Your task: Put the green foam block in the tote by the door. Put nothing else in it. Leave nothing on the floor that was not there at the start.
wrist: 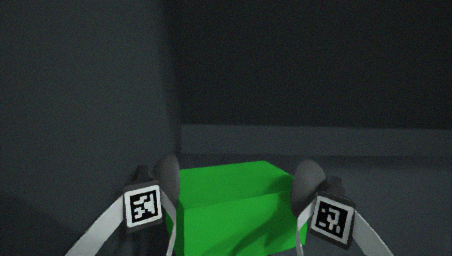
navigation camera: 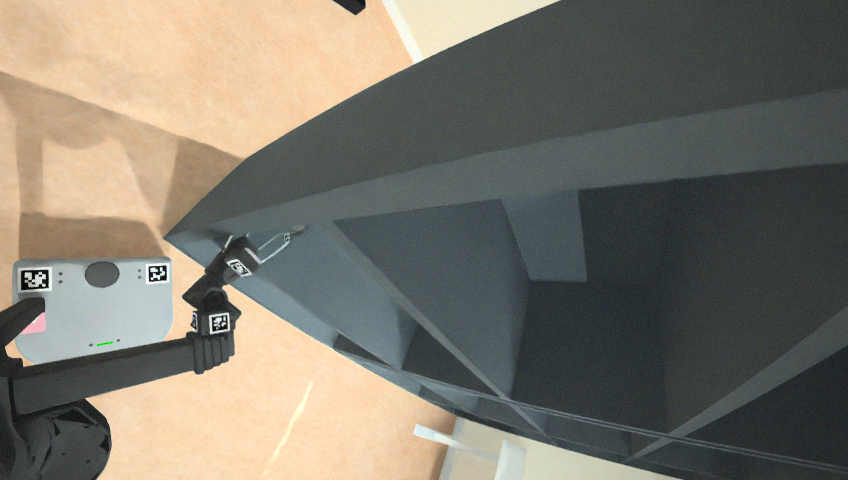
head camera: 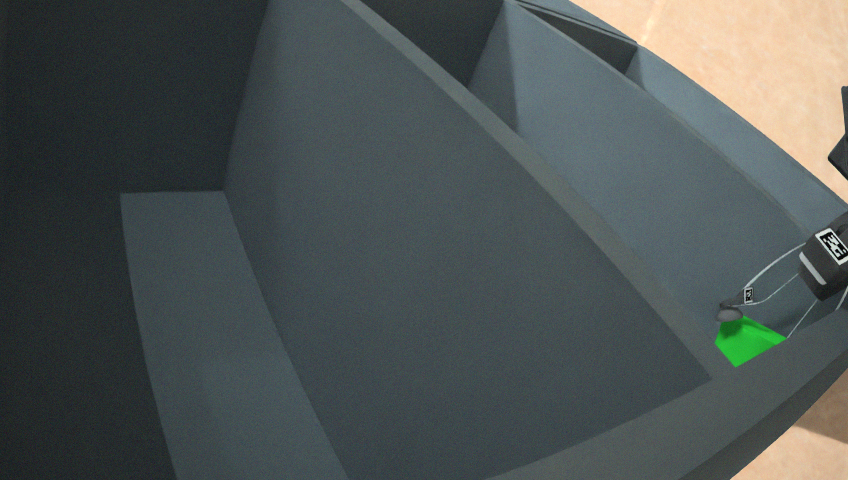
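Seen in the pictures: gripper, fingertip midpoint: (head camera: 739, 352); robot's base, origin of the base link: (navigation camera: 102, 273).
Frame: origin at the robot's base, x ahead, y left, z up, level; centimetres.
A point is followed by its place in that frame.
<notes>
The green foam block (head camera: 751, 346) @[z 60.7, x 15.6, y -32.8 cm] (wrist: 235, 220) is between the two rounded fingertips of my gripper (wrist: 239, 176) @[z 60.8, x 16.5, y -34.6 cm], which is shut on it. In the head camera view, the block is at the lower right, inside a bay of the dark shelf unit, partly hidden by the unit's edge. In the navigation camera view, one fingertip shows inside the same bay and the block is hidden. A corner of a black object, perhaps the tote, (navigation camera: 352, 5) @[z 5.5, x 163.5, y -97.9 cm] shows on the floor at the top edge of the navigation camera view. The door does not show.
The grey-blue shelf unit (head camera: 624, 425) @[z 108.1, x 9.1, y -19.1 cm] (navigation camera: 476, 118) @[z 116.5, x 15.9, y -19.8 cm] surrounds the gripper closely, with a side panel (wrist: 75, 75) at the left of the wrist view. My base (navigation camera: 119, 312) @[z 16.0, x -10.8, y -3.5 cm] stands beside the unit. A pale wall (navigation camera: 476, 17) @[z 62.4, x 173.5, y -164.6 cm] is at the top, and a white object (navigation camera: 511, 456) @[z 72.0, x -143.8, y -180.1 cm] at the bottom.
</notes>
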